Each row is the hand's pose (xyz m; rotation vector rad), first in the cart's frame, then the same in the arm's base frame.
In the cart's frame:
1: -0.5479 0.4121 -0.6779 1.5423 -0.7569 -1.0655
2: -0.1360 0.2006 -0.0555 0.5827 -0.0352 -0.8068
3: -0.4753 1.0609 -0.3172 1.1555 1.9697 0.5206
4: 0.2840 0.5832 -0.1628 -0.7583 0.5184 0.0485
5: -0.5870 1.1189 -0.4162 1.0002 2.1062 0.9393
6: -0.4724 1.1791 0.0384 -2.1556 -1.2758 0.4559
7: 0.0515 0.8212 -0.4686 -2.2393 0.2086 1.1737
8: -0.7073 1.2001 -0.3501 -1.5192 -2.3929 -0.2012
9: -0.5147 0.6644 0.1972 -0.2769 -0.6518 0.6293
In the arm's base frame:
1: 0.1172 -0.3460 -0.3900 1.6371 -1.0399 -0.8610
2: 0.3192 -0.5283 0.3364 0.6278 -0.3495 -0.7769
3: 0.1339 0.3251 -0.0649 1.0337 1.6832 0.5439
4: 0.7801 -0.1794 0.3307 -0.8032 0.2702 -0.1410
5: 0.0595 0.3809 -0.1953 0.8371 1.8420 0.9082
6: 0.0452 0.4715 0.2684 -2.3830 -1.3516 0.1686
7: 0.6623 0.0453 -0.0432 -2.4142 0.2097 0.8067
8: -0.0681 0.4737 -0.1717 -1.7066 -2.5960 -0.3757
9: -0.0792 -0.0254 0.4402 -0.4615 -0.8945 0.5545

